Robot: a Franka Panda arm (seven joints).
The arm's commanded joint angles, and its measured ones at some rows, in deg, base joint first. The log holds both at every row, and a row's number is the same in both.
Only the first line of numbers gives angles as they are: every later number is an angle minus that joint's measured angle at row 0.
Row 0, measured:
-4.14 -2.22 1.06 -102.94 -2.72 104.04 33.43
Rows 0 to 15, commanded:
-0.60 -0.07 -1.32 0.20 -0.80 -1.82 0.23
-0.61 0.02 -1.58 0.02 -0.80 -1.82 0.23
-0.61 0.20 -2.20 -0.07 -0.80 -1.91 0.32
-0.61 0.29 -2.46 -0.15 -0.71 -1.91 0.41
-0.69 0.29 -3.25 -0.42 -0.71 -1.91 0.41
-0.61 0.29 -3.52 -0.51 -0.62 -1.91 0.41
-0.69 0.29 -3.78 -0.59 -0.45 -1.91 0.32
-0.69 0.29 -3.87 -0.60 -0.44 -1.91 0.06
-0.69 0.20 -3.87 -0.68 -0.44 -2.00 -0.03
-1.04 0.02 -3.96 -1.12 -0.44 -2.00 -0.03
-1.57 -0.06 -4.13 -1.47 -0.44 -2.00 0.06
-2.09 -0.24 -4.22 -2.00 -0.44 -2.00 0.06
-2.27 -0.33 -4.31 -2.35 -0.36 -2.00 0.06
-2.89 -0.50 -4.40 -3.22 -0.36 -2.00 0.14
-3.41 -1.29 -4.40 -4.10 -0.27 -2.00 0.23
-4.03 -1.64 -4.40 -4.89 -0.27 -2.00 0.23
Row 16, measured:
-2.30 0.40 -4.61 -2.27 0.00 -0.90 -0.01
